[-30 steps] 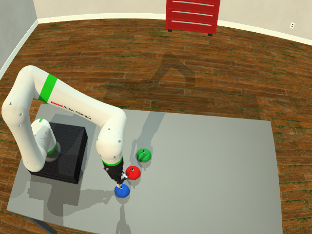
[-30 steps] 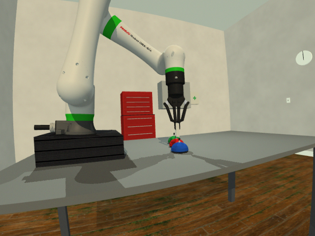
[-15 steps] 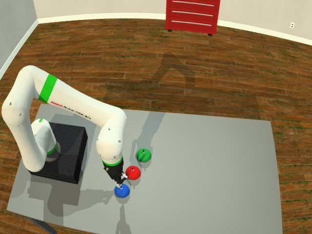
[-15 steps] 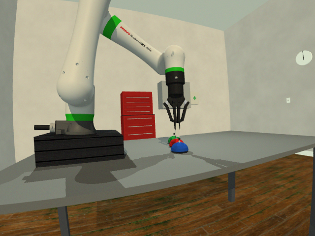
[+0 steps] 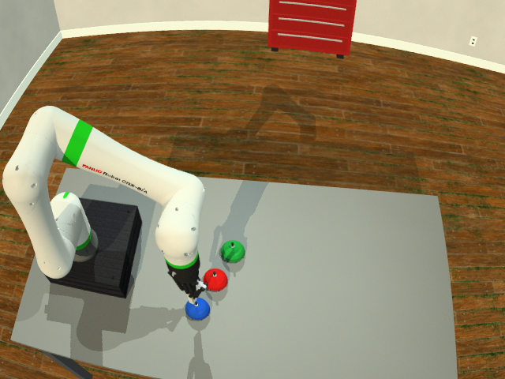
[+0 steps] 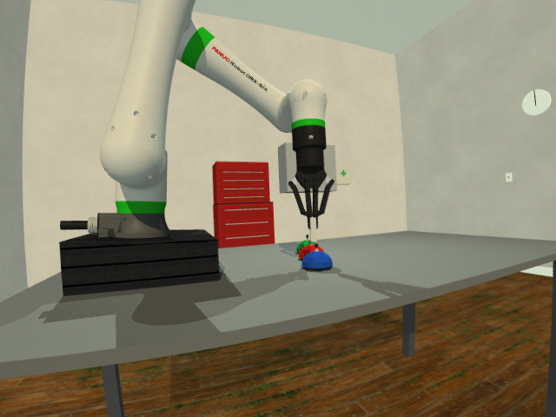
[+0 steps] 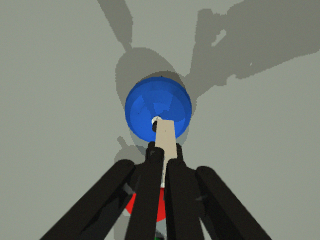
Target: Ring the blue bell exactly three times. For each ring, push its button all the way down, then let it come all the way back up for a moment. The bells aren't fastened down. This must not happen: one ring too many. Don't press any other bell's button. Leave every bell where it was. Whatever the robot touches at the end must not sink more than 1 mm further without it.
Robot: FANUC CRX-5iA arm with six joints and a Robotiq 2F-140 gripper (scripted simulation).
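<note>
Right now the blue bell is 70 mm below my hand and 10 mm ahead of it. Also, from my hand: red bell (110 mm to the left, 70 mm below, 70 mm ahead); green bell (220 mm to the left, 140 mm ahead, 70 mm below).
</note>
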